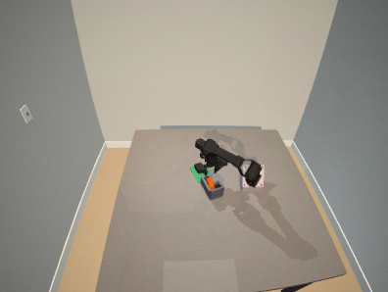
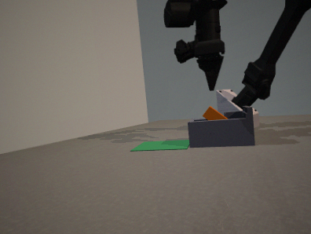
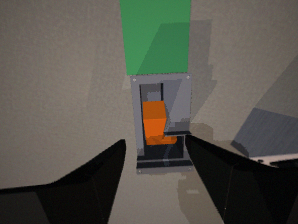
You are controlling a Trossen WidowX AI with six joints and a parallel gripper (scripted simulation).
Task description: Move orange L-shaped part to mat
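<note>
Now: the orange L-shaped part 20 mm behind my gripper tip, 30 mm to the left of it and 100 mm below it. The rest, counted from my gripper tip: green mat 20 mm ahead, 140 mm to the right, 150 mm below.
</note>
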